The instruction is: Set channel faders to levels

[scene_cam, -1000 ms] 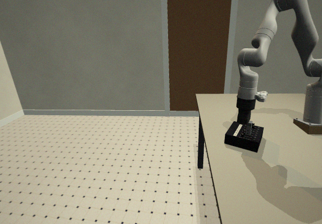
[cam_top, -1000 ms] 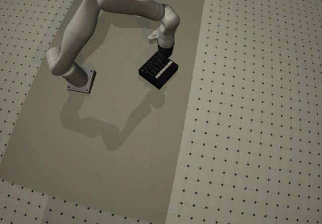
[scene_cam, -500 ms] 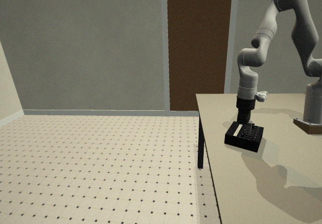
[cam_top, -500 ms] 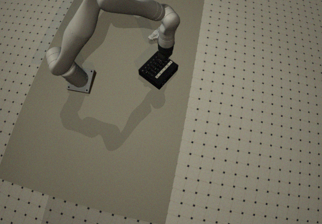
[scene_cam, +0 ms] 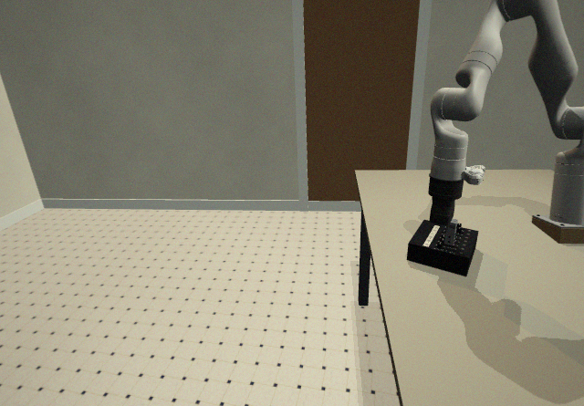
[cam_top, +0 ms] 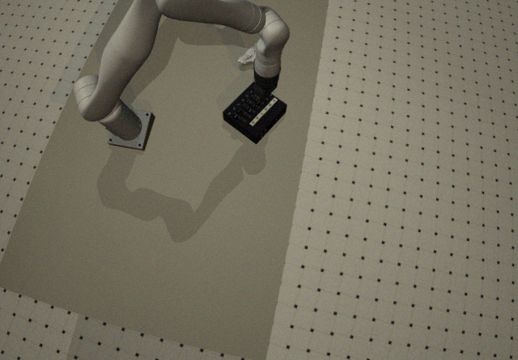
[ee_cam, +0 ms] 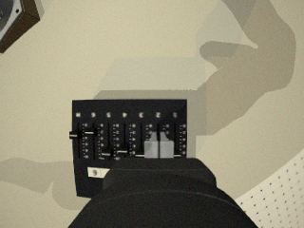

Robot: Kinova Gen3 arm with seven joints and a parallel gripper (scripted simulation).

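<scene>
Right now the master fader cap is 90 mm to the right of my hand, 70 mm behind it and 10 mm below it.
</scene>
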